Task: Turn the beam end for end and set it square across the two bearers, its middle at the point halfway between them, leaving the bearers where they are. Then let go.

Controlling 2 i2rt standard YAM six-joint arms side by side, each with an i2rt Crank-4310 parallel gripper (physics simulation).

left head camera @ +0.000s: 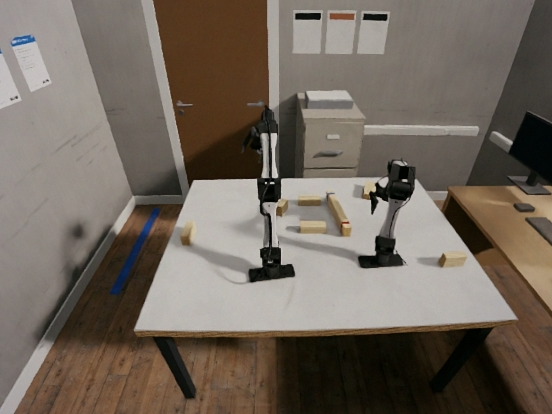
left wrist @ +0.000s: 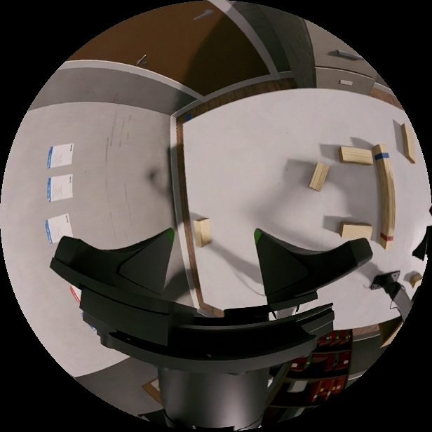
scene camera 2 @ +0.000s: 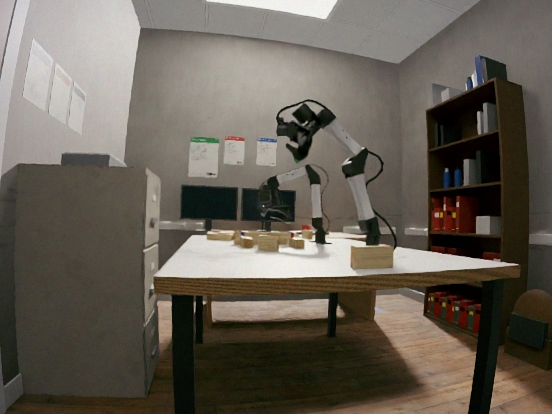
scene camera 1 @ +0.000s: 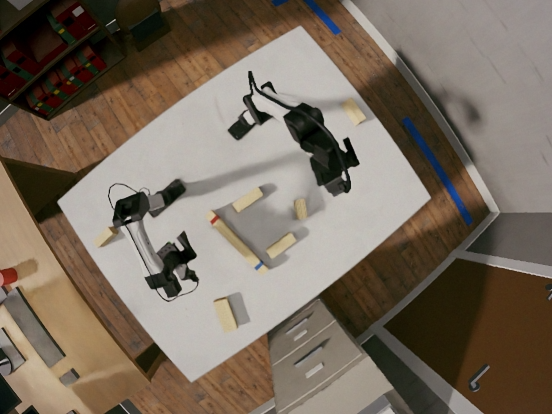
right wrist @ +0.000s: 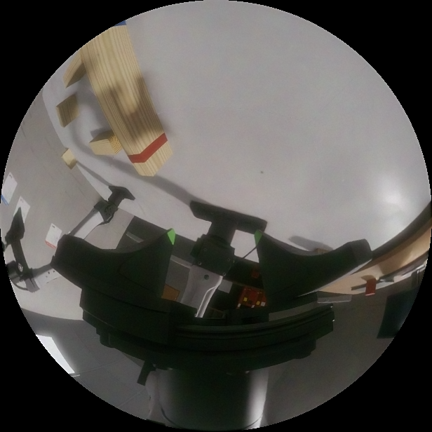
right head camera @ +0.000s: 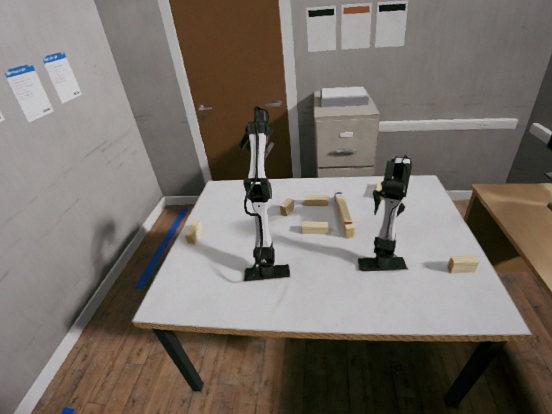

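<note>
The wooden beam lies on the table beside the bearers. In the head camera views its red-banded end is nearer the arm bases and its blue-banded end is farther away. The near bearer and the far bearer lie roughly parallel, left of the beam in the head camera views. My left gripper is open and empty, high above the table. My right gripper is open and empty, above the table to the beam's right in the head camera views.
A loose block lies left of the bearers in the left head camera view. Another block is at the back right. Further blocks stand near the left edge and right edge of the table.
</note>
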